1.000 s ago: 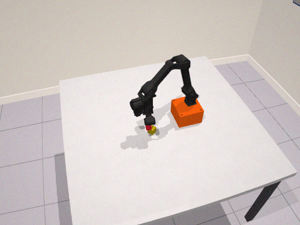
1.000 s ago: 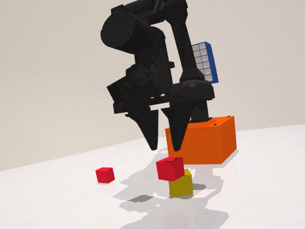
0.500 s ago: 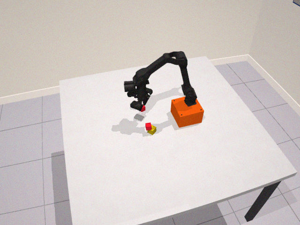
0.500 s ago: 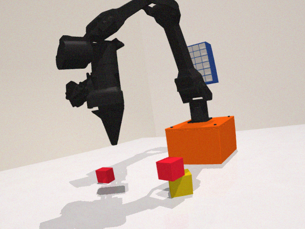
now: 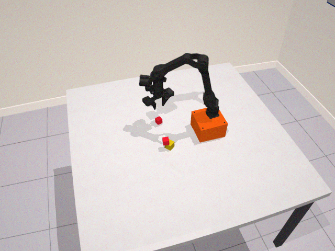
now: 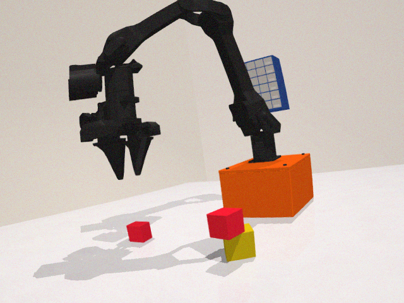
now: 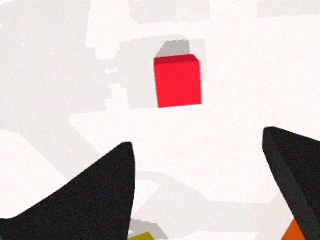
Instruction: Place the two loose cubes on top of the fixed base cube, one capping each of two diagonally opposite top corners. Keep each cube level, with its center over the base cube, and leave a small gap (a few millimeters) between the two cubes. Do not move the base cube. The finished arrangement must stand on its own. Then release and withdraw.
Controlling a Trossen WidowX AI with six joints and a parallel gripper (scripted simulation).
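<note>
The yellow cube is 10 mm ahead of my gripper tip, 210 mm to the left of it and 100 mm below it.
</note>
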